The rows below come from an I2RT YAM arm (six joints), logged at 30 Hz.
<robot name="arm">
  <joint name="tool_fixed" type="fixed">
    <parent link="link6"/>
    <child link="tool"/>
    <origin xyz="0 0 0" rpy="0 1.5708 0"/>
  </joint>
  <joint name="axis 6" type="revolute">
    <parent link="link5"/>
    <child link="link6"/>
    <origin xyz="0.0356 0 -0.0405"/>
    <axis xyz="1 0 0"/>
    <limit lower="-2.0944" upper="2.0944"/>
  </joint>
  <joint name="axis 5" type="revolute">
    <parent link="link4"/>
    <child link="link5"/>
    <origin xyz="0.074 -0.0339 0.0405"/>
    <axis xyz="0 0 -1"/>
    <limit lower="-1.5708" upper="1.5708"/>
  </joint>
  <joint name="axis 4" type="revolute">
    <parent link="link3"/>
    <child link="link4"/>
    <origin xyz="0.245 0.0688 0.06"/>
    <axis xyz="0 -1 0"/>
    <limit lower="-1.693" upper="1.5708"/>
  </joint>
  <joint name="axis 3" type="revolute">
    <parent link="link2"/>
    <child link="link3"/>
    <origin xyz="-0.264 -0.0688 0"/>
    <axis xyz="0 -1 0"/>
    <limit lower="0" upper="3.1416"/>
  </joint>
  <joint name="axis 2" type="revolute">
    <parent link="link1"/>
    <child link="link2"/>
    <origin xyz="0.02 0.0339 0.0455"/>
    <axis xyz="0 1 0"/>
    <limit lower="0" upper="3.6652"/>
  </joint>
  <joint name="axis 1" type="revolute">
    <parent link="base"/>
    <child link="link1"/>
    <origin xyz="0 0 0.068"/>
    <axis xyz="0 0 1"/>
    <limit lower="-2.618" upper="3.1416"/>
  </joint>
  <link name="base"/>
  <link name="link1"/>
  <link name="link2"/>
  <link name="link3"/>
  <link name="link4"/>
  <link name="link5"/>
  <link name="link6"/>
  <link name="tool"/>
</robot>
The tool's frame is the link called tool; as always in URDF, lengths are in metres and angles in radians.
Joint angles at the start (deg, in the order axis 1, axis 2, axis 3, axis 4, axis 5, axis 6):
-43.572 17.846 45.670 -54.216 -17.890 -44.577
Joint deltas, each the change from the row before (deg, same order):
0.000 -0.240 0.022 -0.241 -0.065 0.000
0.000 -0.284 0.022 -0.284 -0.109 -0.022
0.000 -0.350 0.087 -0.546 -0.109 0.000
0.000 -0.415 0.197 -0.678 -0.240 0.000
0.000 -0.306 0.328 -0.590 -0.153 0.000
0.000 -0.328 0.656 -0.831 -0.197 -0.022
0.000 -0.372 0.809 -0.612 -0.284 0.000
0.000 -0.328 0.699 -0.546 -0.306 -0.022
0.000 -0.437 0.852 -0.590 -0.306 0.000
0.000 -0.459 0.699 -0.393 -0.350 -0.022
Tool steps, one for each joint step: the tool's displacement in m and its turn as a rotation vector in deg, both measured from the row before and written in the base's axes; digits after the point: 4 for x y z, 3 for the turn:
-0.0008 0.0008 -0.0002 0.006 -0.035 0.058
-0.0009 0.0009 -0.0002 0.002 -0.041 0.107
-0.0013 0.0013 -0.0003 0.110 0.046 0.098
-0.0017 0.0018 0.0001 0.123 -0.026 0.215
-0.0016 0.0017 0.0008 0.019 -0.079 0.137
-0.0023 0.0024 0.0019 -0.060 -0.163 0.186
-0.0026 0.0027 0.0030 -0.302 -0.498 0.255
-0.0023 0.0024 0.0025 -0.255 -0.432 0.285
-0.0029 0.0030 0.0031 -0.388 -0.595 0.277
-0.0026 0.0028 0.0026 -0.442 -0.646 0.328

